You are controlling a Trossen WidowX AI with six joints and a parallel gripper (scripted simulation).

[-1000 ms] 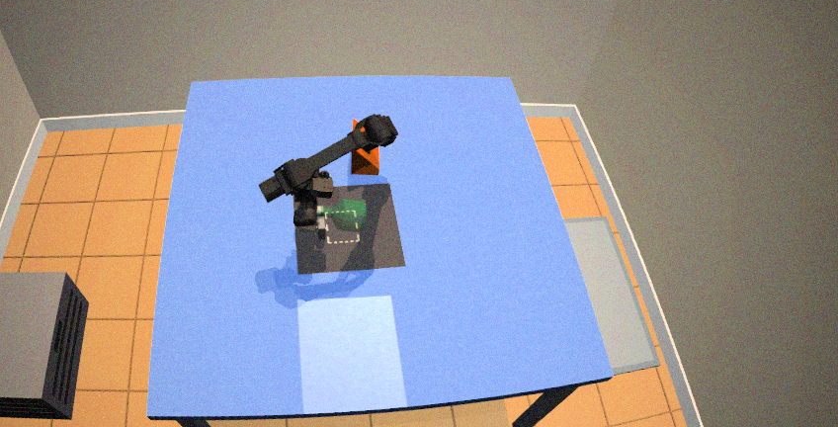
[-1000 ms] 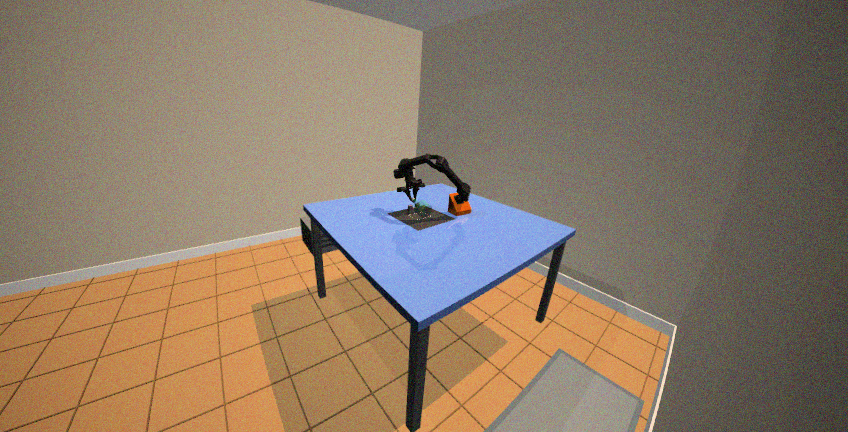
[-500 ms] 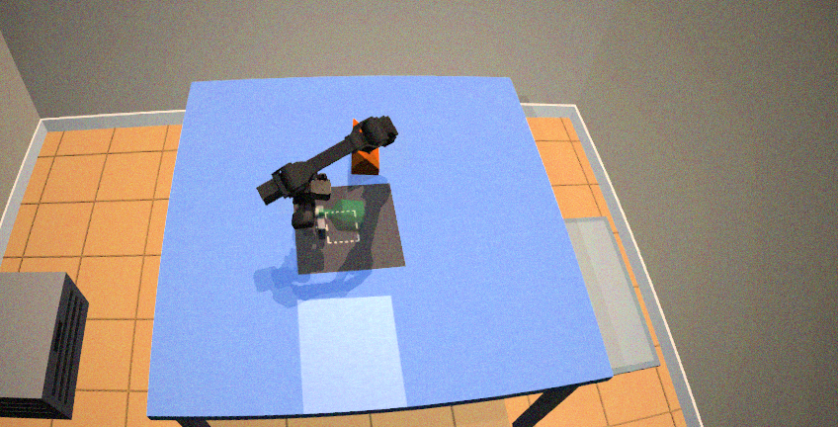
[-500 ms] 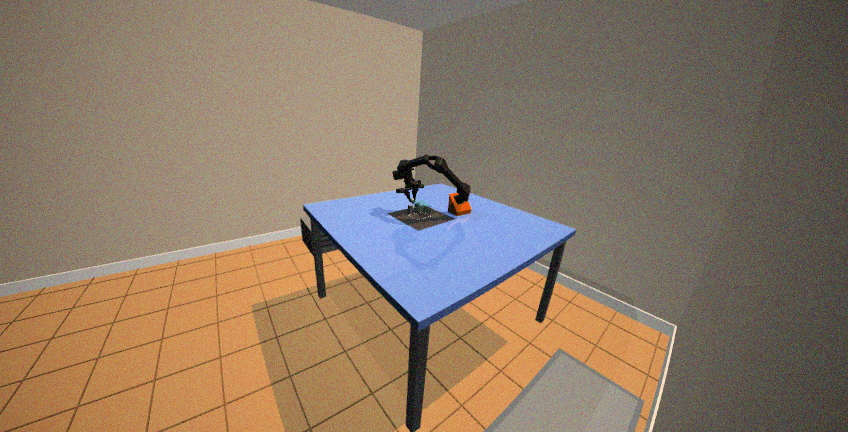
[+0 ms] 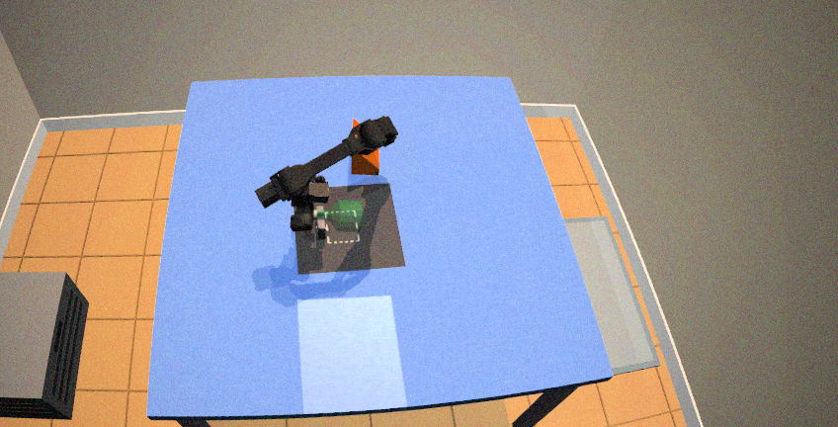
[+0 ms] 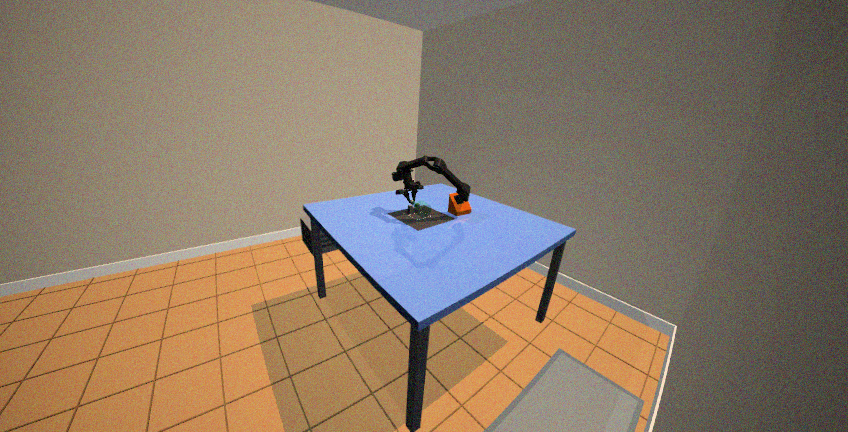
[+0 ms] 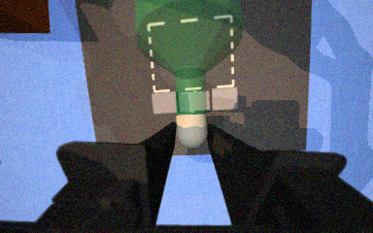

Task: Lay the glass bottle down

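My gripper tip is 10 mm past the dark mat, 100 mm to the right of it and 60 mm above it. The rest, counted from my gripper tip: glass bottle (50 mm to the left).
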